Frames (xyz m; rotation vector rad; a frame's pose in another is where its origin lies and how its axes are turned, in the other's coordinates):
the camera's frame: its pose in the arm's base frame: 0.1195 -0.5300 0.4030 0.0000 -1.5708 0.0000
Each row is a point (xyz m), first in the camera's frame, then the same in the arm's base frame.
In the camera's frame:
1: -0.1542 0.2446 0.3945
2: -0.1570 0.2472 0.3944
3: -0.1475 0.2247 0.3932
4: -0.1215 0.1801 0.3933
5: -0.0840 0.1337 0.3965
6: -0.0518 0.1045 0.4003
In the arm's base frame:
1: -0.2750 -0.2854 0.2488
2: -0.2749 -0.2828 0.2460
3: -0.2737 -0.3053 0.2555
4: -0.2738 -0.3499 0.2815
5: -0.2770 -0.3963 0.3190
6: -0.2808 -0.4255 0.3512

